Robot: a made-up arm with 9 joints. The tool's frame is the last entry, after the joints.
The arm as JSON. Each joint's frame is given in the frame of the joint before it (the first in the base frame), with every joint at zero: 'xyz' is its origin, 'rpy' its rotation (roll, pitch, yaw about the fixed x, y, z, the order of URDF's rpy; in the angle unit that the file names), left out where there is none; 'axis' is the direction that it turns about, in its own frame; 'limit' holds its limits. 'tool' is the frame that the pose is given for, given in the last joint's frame.
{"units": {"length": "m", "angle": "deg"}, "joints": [
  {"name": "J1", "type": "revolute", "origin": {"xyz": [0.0, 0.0, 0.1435]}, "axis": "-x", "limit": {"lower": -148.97, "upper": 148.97}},
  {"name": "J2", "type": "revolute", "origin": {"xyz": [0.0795, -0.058, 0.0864]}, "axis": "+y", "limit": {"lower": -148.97, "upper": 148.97}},
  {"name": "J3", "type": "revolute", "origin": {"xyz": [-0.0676, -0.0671, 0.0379]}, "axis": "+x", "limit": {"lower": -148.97, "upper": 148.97}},
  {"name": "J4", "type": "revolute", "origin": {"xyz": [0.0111, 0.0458, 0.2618]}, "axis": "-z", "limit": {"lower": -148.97, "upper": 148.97}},
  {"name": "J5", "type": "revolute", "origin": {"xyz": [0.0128, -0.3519, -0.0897]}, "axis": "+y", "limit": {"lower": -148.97, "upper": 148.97}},
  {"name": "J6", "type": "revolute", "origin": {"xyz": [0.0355, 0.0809, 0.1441]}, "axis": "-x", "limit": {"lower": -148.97, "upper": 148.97}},
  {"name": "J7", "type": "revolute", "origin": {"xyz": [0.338, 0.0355, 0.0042]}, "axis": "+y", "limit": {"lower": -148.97, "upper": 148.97}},
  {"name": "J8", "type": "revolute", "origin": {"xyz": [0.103, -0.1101, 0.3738]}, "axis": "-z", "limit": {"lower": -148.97, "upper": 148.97}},
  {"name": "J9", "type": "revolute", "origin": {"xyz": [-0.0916, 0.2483, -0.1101]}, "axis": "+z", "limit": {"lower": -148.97, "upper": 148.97}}
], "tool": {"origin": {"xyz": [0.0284, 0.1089, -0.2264]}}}
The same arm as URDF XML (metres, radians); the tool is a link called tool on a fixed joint. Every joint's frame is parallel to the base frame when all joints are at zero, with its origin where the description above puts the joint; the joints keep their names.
<robot name="arm">
<link name="base"/>
<link name="link1"/>
<link name="link2"/>
<link name="link3"/>
<link name="link4"/>
<link name="link5"/>
<link name="link6"/>
<link name="link7"/>
<link name="link8"/>
<link name="link9"/>
<link name="tool"/>
<joint name="J1" type="revolute"><parent link="base"/><child link="link1"/><origin xyz="0 0 0.1435"/><axis xyz="-1 0 0"/><limit lower="-2.6" upper="2.6"/></joint>
<joint name="J2" type="revolute"><parent link="link1"/><child link="link2"/><origin xyz="0.0795 -0.058 0.0864"/><axis xyz="0 1 0"/><limit lower="-2.6" upper="2.6"/></joint>
<joint name="J3" type="revolute"><parent link="link2"/><child link="link3"/><origin xyz="-0.0676 -0.0671 0.0379"/><axis xyz="1 0 0"/><limit lower="-2.6" upper="2.6"/></joint>
<joint name="J4" type="revolute"><parent link="link3"/><child link="link4"/><origin xyz="0.0111 0.0458 0.2618"/><axis xyz="0 0 -1"/><limit lower="-2.6" upper="2.6"/></joint>
<joint name="J5" type="revolute"><parent link="link4"/><child link="link5"/><origin xyz="0.0128 -0.3519 -0.0897"/><axis xyz="0 1 0"/><limit lower="-2.6" upper="2.6"/></joint>
<joint name="J6" type="revolute"><parent link="link5"/><child link="link6"/><origin xyz="0.0355 0.0809 0.1441"/><axis xyz="-1 0 0"/><limit lower="-2.6" upper="2.6"/></joint>
<joint name="J7" type="revolute"><parent link="link6"/><child link="link7"/><origin xyz="0.338 0.0355 0.0042"/><axis xyz="0 1 0"/><limit lower="-2.6" upper="2.6"/></joint>
<joint name="J8" type="revolute"><parent link="link7"/><child link="link8"/><origin xyz="0.103 -0.1101 0.3738"/><axis xyz="0 0 -1"/><limit lower="-2.6" upper="2.6"/></joint>
<joint name="J9" type="revolute"><parent link="link8"/><child link="link9"/><origin xyz="-0.0916 0.2483 -0.1101"/><axis xyz="0 0 1"/><limit lower="-2.6" upper="2.6"/></joint>
<joint name="tool_joint" type="fixed"><parent link="link9"/><child link="tool"/><origin xyz="0.0284 0.1089 -0.2264"/></joint>
</robot>

